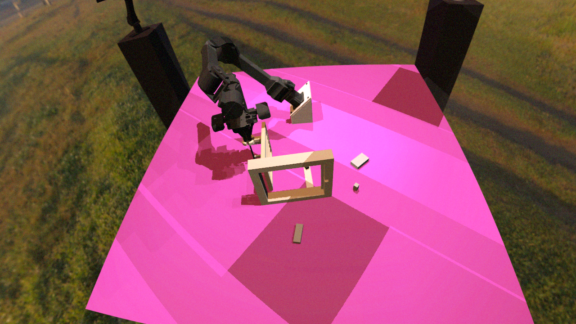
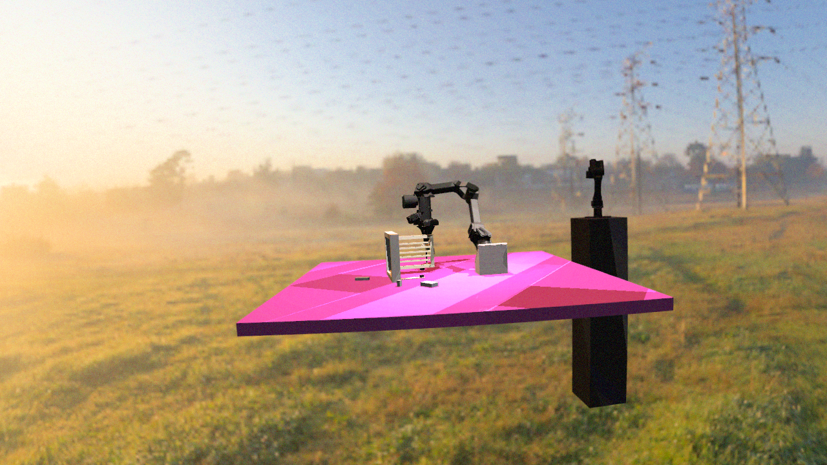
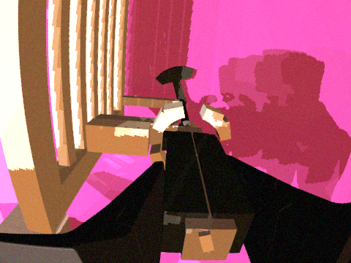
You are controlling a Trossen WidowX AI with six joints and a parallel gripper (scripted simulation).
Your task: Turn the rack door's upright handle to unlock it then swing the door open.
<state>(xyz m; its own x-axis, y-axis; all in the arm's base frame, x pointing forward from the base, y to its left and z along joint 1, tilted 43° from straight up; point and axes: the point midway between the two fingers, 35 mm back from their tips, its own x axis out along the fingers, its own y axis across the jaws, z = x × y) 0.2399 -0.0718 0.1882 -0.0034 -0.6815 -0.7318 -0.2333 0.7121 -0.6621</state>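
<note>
Right now my gripper tip is 10 mm short of the dark upright handle and 20 mm above it.
</note>
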